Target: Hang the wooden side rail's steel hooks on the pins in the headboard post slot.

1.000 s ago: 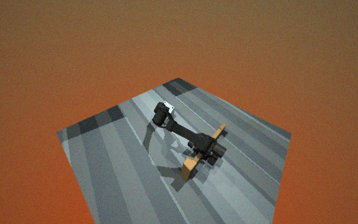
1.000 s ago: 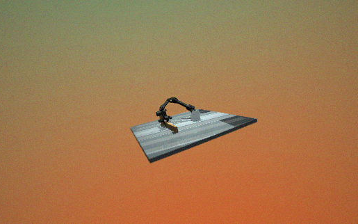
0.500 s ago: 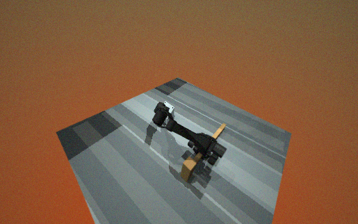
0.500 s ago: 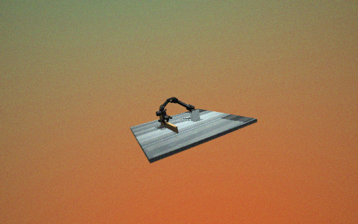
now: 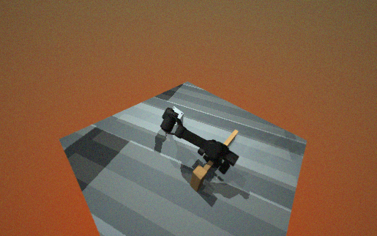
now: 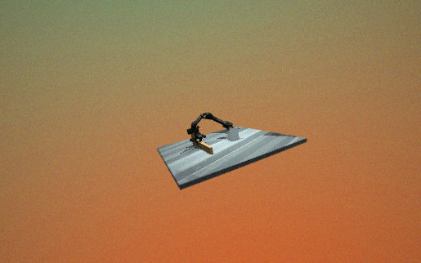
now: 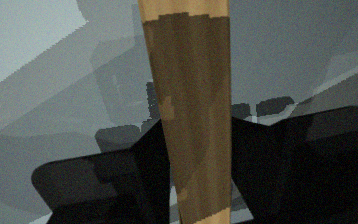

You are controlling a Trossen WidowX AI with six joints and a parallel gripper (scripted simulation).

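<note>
The headboard post lies 140 mm to the right of my gripper tip and 60 mm above it.
</note>
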